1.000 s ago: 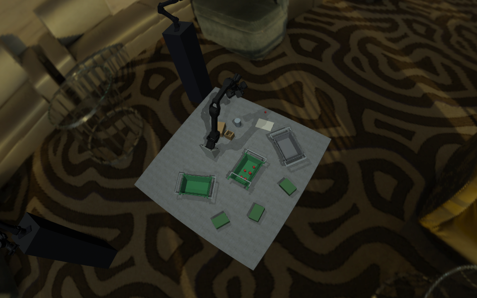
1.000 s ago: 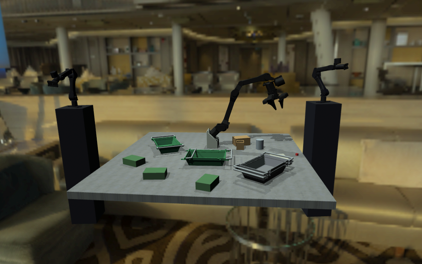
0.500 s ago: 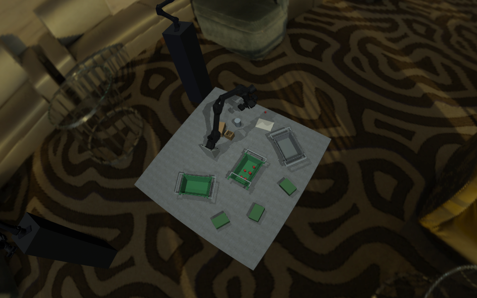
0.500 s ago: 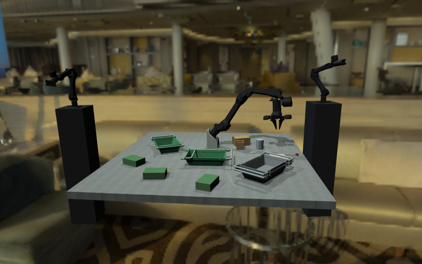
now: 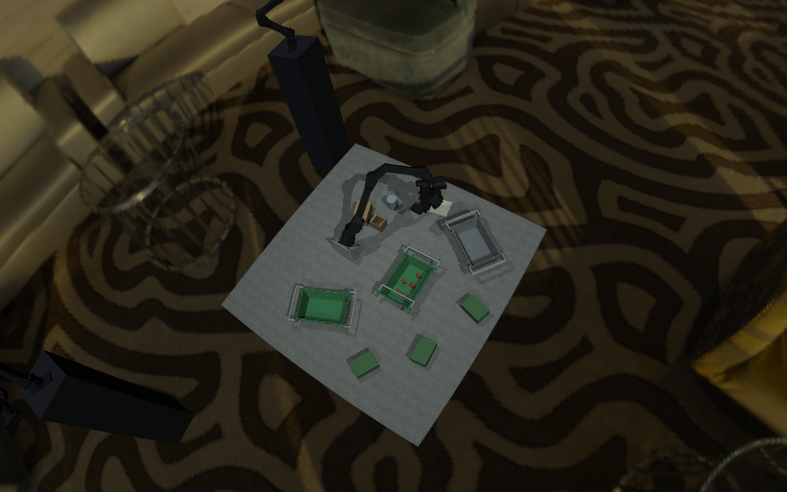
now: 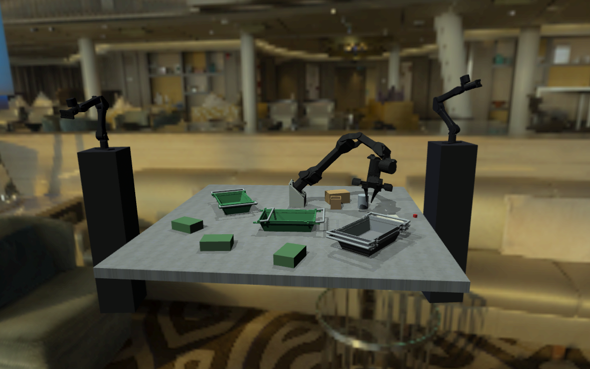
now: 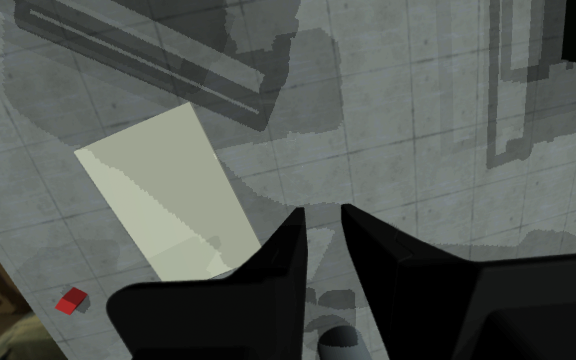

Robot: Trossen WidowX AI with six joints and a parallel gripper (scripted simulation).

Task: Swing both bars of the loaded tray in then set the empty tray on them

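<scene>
The green tray lies 670 mm to the right of my gripper tip, 260 mm behind it and 50 mm below it. Also, from my gripper tip: pale sheet: 110 mm to the left, 90 mm below, 10 mm ahead; then red block: 240 mm to the left, 90 mm below, 40 mm behind.
</scene>
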